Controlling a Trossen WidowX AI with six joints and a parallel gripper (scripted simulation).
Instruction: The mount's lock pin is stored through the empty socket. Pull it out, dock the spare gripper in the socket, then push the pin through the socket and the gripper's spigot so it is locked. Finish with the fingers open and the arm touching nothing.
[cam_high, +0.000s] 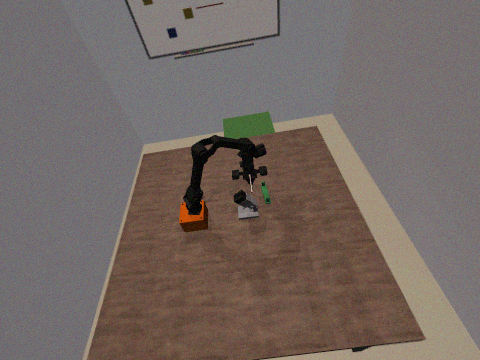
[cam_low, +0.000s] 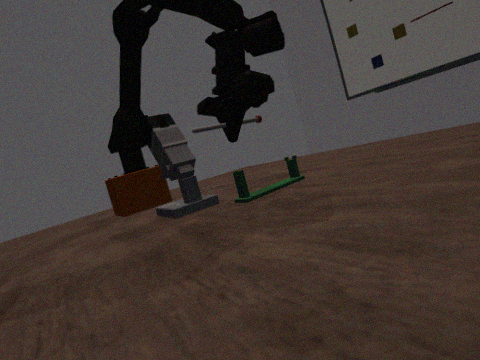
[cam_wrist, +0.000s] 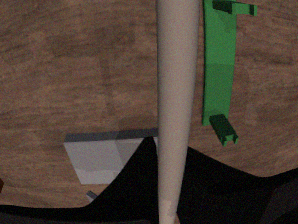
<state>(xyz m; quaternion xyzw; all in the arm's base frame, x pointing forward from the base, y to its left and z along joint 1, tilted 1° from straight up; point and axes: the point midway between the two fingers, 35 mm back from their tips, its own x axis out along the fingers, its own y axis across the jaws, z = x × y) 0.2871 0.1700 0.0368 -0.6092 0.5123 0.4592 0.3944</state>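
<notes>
The grey mount lies 11 cm to the right of my gripper tip and 4 cm below it. Round my gripper tip: green rack (7 cm below, 7 cm ahead, 1 cm to the left); spare gripper (11 cm to the right, 2 cm behind, 2 cm above).
</notes>
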